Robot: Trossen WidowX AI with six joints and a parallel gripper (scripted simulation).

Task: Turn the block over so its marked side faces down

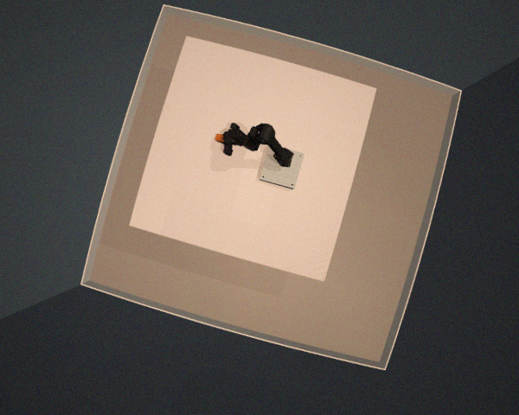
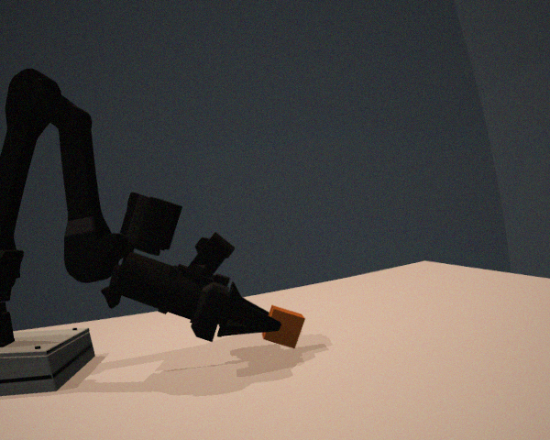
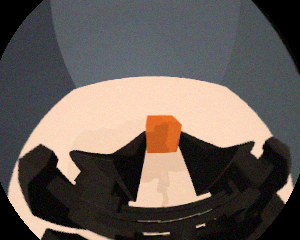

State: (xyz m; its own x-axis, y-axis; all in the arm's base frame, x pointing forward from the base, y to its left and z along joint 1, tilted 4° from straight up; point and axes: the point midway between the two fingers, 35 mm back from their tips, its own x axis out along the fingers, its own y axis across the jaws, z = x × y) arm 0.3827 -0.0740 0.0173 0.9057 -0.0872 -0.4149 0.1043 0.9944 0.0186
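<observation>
My gripper tip is now 10 mm above the orange block.
</observation>
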